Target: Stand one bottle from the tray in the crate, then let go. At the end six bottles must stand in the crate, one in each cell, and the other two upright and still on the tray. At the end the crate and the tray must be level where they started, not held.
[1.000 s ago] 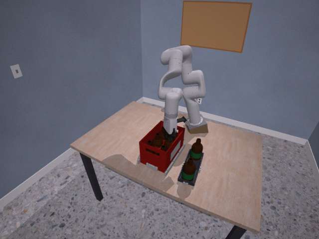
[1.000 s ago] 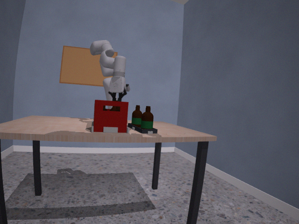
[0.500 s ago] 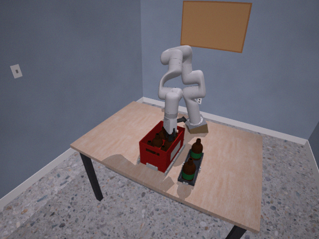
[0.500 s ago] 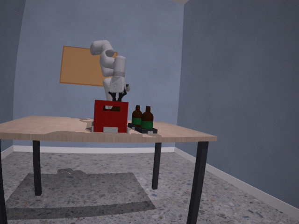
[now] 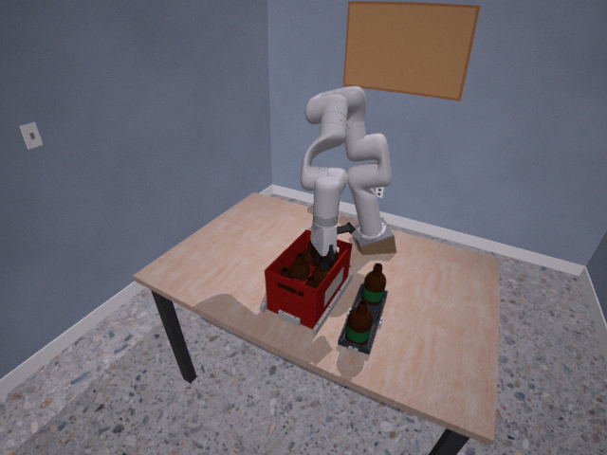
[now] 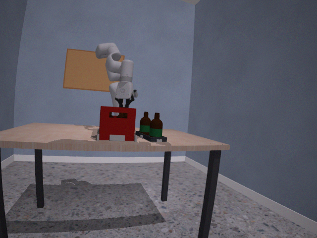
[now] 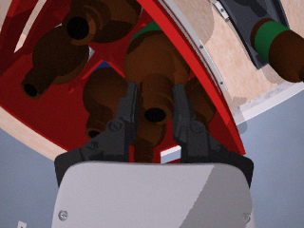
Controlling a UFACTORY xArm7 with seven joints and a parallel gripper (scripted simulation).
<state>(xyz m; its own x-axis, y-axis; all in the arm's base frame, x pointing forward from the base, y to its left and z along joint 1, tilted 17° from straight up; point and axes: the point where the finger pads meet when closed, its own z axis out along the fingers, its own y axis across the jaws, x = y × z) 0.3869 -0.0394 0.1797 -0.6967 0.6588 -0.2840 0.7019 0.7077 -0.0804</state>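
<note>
Now: the red crate 40 mm to the right of my hand and 90 mm below it.
</note>
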